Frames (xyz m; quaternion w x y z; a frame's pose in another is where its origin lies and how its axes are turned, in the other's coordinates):
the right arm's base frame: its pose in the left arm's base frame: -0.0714 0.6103 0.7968 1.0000 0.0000 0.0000 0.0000
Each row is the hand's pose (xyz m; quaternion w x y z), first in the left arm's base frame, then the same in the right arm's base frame.
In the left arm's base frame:
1: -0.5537 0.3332 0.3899 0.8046 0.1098 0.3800 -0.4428
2: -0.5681 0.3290 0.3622 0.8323 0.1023 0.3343 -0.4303
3: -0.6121 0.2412 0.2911 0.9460 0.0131 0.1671 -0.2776
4: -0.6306 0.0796 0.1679 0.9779 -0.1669 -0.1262 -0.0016
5: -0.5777 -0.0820 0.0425 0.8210 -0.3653 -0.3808 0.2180
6: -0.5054 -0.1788 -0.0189 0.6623 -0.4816 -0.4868 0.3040
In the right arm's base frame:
1: -0.4823 -0.2771 -0.4069 0.8046 0.1098 0.3800 -0.4428
2: -0.4967 -0.2813 -0.4346 0.8323 0.1023 0.3343 -0.4303
3: -0.5407 -0.3691 -0.5057 0.9460 0.0131 0.1671 -0.2776
4: -0.5592 -0.5307 -0.6289 0.9779 -0.1669 -0.1262 -0.0016
5: -0.5063 -0.6923 -0.7543 0.8210 -0.3653 -0.3808 0.2180
6: -0.4340 -0.7891 -0.8157 0.6623 -0.4816 -0.4868 0.3040

